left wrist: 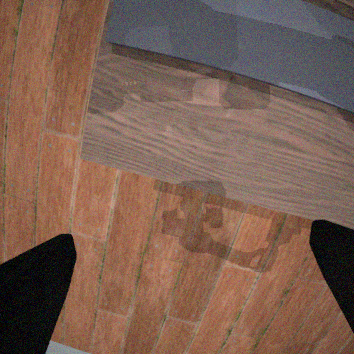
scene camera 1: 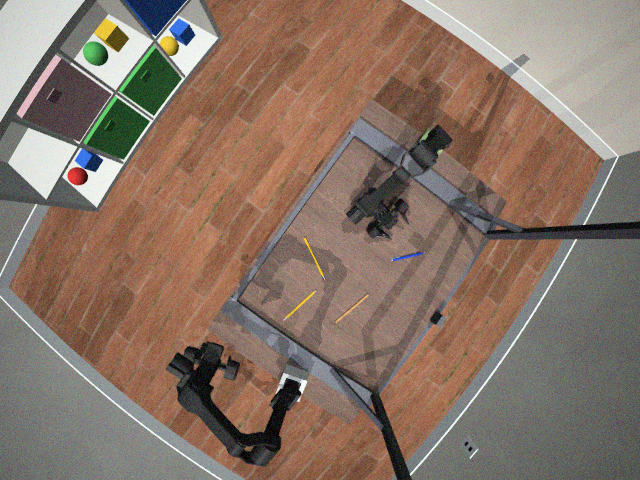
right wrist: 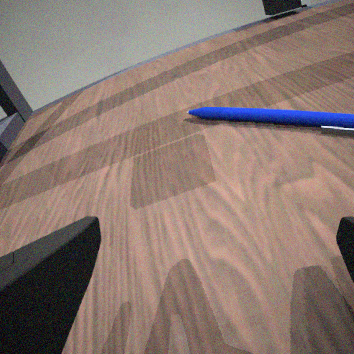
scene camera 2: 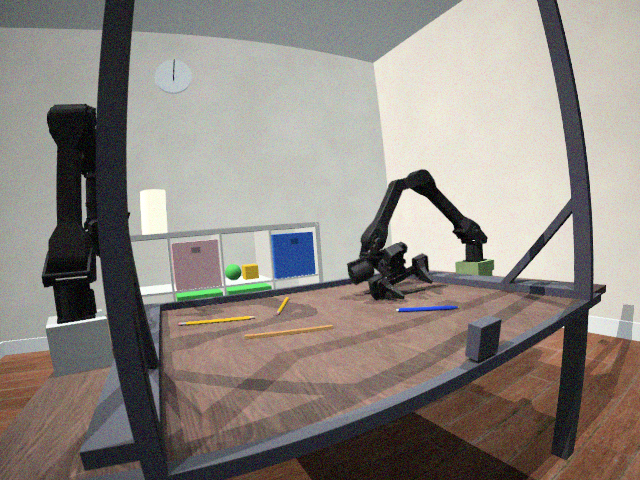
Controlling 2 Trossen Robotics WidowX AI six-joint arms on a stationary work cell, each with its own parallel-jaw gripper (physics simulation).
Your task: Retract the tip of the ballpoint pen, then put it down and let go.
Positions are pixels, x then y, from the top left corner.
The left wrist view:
left gripper: 193, 240
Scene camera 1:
left gripper: 217, 352
right gripper: 400, 231
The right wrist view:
right gripper: 221, 229
blue ballpoint pen: 329, 121
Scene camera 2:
right gripper: 418, 289
